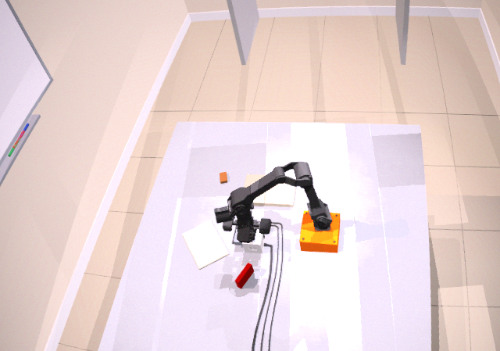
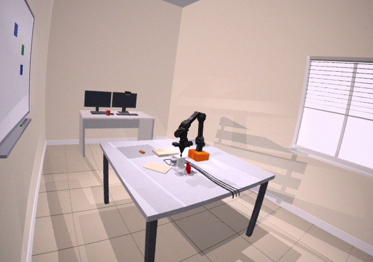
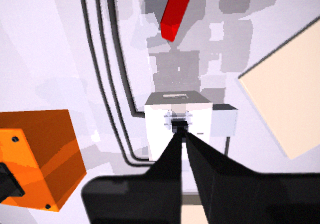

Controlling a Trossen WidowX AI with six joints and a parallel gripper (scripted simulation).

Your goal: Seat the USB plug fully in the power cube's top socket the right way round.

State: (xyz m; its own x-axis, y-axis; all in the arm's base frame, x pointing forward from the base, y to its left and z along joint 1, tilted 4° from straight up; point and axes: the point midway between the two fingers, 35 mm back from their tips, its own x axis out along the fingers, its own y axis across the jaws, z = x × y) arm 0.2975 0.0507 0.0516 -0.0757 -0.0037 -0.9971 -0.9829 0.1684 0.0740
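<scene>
Now: gripper tip 2 cm above the USB plug. Also, from my gripper tip: red block (14 cm to the left, 8 cm below, 4 cm ahead); book (29 cm to the right, 10 cm below, 7 cm behind); orange block (40 cm to the right, 16 cm ahead, 11 cm below).
</scene>
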